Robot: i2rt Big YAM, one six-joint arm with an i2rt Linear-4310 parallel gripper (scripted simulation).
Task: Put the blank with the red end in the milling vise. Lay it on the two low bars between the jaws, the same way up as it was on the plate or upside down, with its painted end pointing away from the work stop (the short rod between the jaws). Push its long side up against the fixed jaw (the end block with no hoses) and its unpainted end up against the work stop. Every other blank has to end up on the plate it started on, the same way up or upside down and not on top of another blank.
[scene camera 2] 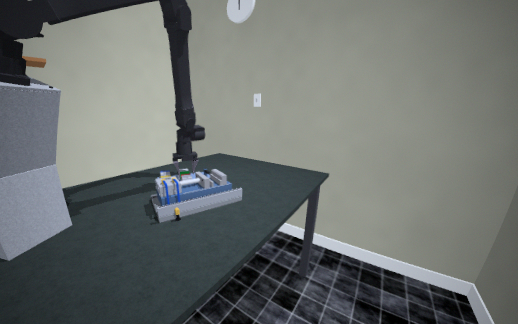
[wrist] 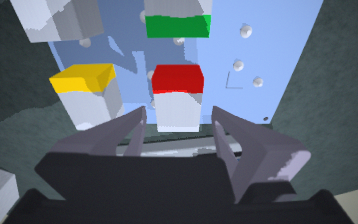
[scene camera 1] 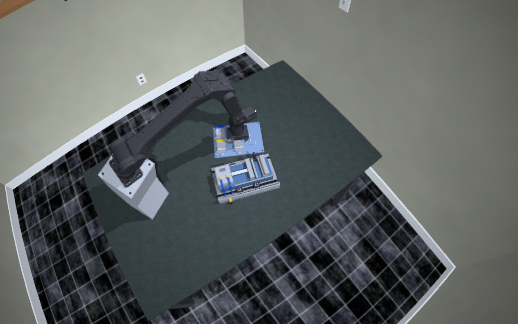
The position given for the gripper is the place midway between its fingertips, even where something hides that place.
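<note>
A blue plate (scene camera 1: 254,130) appears in the scene, visible at (wrist: 271,52) as well, and with it the gripper (wrist: 179,111).
</note>
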